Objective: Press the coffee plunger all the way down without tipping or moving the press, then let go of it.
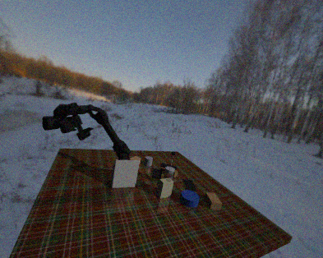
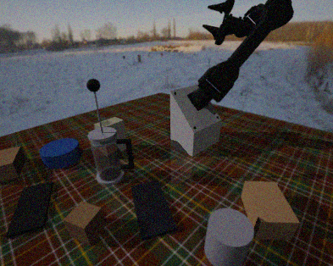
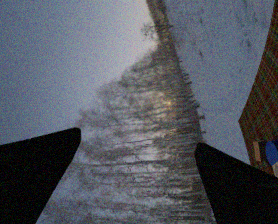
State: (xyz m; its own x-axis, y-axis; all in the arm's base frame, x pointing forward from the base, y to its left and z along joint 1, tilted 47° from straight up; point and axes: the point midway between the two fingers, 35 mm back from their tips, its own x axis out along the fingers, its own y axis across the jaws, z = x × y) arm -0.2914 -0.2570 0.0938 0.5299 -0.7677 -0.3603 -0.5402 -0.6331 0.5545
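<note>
Right now my gripper tip is 560 mm short of the coffee press, 80 mm to the right of it and 320 mm above it. Also, from my gripper tip: blue disc: 630 mm ahead, 130 mm to the right, 420 mm below; grey cylinder: 560 mm ahead, 410 mm to the left, 410 mm below.
</note>
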